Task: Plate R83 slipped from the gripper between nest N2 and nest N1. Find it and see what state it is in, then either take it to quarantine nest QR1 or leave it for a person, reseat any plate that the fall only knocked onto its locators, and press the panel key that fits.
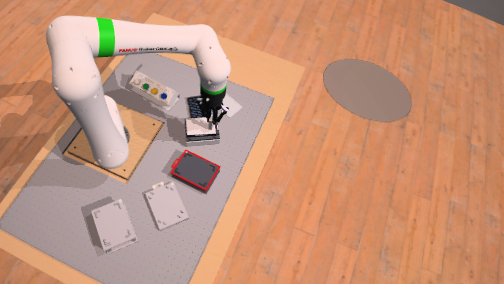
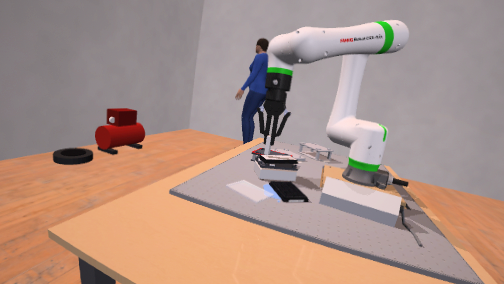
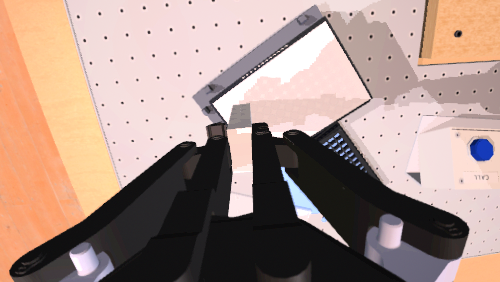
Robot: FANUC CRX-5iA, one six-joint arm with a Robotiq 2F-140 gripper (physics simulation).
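Places are measured from the arm's base along level axes (x ahead, y down, z left), in centimetres.
Pixels of known places: gripper, fingertip midpoint: (image 1: 211,126) (image 2: 266,153) (image 3: 243,120); arm's base at its link origin: (image 2: 359,179).
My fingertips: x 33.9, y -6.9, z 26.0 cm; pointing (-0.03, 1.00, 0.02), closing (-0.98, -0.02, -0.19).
Ahead of a thing's pixels: the offset from my fingertips to its top centre. "spot": to the spot under its first point.
My gripper (image 1: 212,123) (image 2: 268,142) (image 3: 243,120) is shut and empty. Its tips point straight down onto a white-topped plate @(dy -0.2, dx -4.2, dz -1.9 cm) (image 1: 198,127) (image 2: 279,158) (image 3: 300,76), near one edge. That plate rests on a grey nest (image 1: 203,141) (image 2: 274,174) (image 3: 244,66). I cannot tell whether it sits level on the locators. A black well plate @(dy +6.9, dx -13.5, dz +9.0 cm) (image 1: 194,106) (image 2: 288,191) (image 3: 344,149) lies flat on the perforated board just behind the nest. Its clear lid @(dy +7.6, dx -4.1, dz +18.2 cm) (image 1: 232,105) (image 2: 248,190) lies apart from it, and a pale blue spill @(spot: dy +7.3, dx -9.8, dz +15.7 cm) (image 2: 269,191) (image 3: 297,200) shows beside it. The red-edged quarantine nest @(dy +3.7, dx +4.9, dz -18.3 cm) (image 1: 194,170) is bare.
The key panel @(dy -0.1, dx -34.8, dz +3.9 cm) (image 1: 153,88) (image 2: 359,201) stands behind the black plate; its blue CALL key @(dy +0.9, dx -27.2, dz +2.0 cm) (image 1: 163,95) (image 3: 481,149) is nearest. Two bare grey nests @(spot: dy +2.5, dx -6.1, dz -54.2 cm) (image 1: 114,224) @(spot: dy +6.7, dx +3.9, dz -36.5 cm) (image 1: 166,205) lie at the board's front. A person (image 2: 255,88) stands beyond the table, and a red compressor (image 2: 119,132) and a tyre (image 2: 73,155) are on the floor.
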